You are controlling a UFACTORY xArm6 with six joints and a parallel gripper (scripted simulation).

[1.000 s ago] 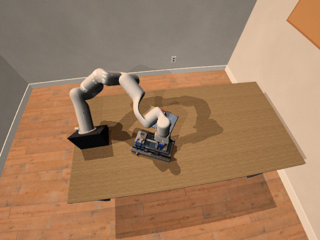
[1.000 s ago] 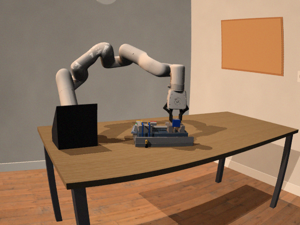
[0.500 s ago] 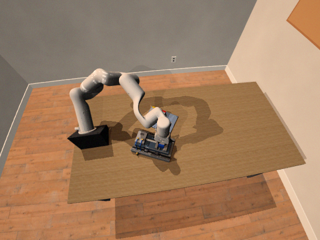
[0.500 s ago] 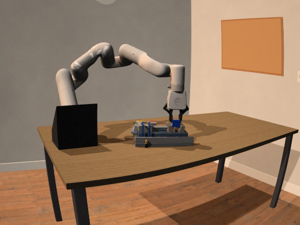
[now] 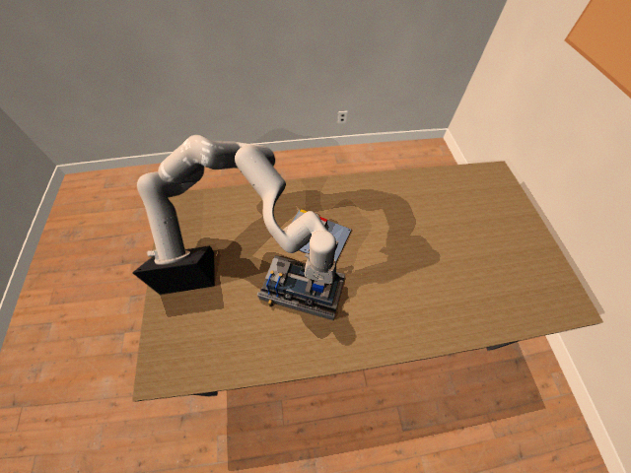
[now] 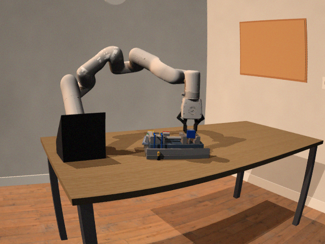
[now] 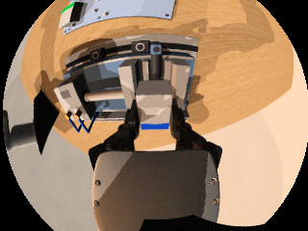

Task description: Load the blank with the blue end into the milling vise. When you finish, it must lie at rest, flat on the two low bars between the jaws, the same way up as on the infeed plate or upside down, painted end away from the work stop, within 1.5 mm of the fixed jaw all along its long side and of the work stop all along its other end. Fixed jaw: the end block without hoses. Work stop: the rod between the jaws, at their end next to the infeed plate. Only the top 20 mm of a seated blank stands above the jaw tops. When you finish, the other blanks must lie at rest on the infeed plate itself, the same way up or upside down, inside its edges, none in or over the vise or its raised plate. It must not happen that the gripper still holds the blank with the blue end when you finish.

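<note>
Right now my hand is 2 cm above the blue-ended blank. The rest, counted from my hand: work stop rod (2 cm ahead, 5 cm to the left, 4 cm below); milling vise (6 cm behind, 3 cm to the left, 9 cm below); fixed jaw (3 cm ahead, 1 cm to the right, 5 cm below).
</note>
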